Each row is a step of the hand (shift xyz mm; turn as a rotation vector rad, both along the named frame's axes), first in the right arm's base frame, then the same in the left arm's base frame.
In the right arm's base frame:
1: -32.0 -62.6 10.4 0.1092 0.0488 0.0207
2: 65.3 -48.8 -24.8 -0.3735 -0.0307 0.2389
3: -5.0 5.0 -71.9 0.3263 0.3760 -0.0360
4: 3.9 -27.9 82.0 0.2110 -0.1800 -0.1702
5: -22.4 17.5 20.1 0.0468 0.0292 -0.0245
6: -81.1 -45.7 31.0 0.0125 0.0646 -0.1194
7: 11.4 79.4 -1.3 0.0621 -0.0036 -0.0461
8: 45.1 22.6 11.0 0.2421 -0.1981 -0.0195
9: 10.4 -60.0 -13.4 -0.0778 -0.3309 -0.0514
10: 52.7 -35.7 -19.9 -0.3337 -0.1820 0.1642
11: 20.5 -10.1 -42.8 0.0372 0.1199 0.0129
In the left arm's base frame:
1: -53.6 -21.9 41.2 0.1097 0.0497 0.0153
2: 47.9 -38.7 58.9 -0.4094 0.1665 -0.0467
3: 16.4 -61.9 -33.4 0.4350 0.1664 -0.1795
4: -28.2 60.4 55.5 0.1710 -0.2150 0.1744
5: -19.3 23.9 -16.4 0.0588 -0.0045 -0.0128
6: -97.1 -0.1 13.9 0.0658 -0.0755 -0.0925
7: 38.6 35.9 -60.5 0.0667 -0.0373 0.0125
8: 45.5 23.8 5.2 0.1524 -0.0870 0.2597
9: -8.3 -38.3 48.5 -0.1729 -0.2025 0.2174
10: 40.0 -29.4 44.5 -0.4073 0.0349 0.0661
11: 26.2 -40.8 1.0 0.0723 0.0691 -0.0770

